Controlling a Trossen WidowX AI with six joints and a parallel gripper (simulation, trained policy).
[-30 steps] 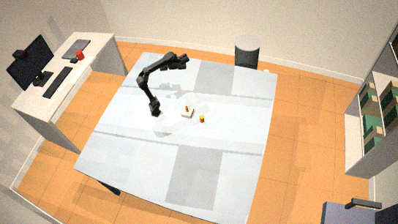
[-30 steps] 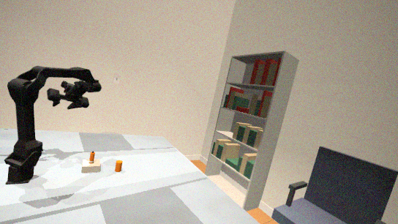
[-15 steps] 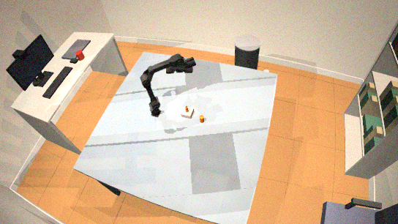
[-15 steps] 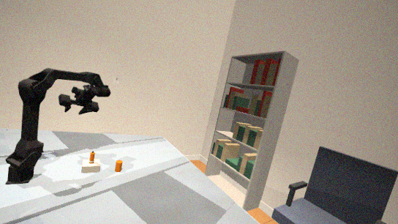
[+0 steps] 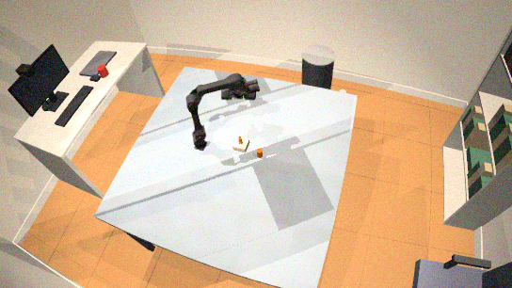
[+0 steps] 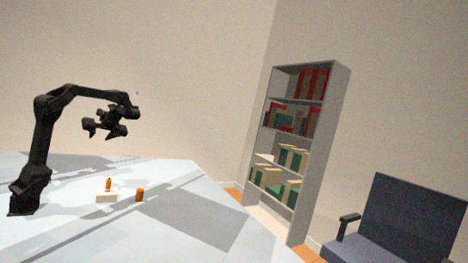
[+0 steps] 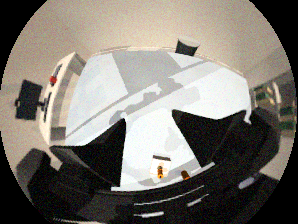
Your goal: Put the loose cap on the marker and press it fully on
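The orange cap is 220 mm to the right of my gripper tip, 190 mm ahead of it and 180 mm below it. Round my gripper tip: orange marker: 190 mm to the right, 140 mm below, 60 mm ahead; holder block: 190 mm to the right, 190 mm below, 60 mm ahead.
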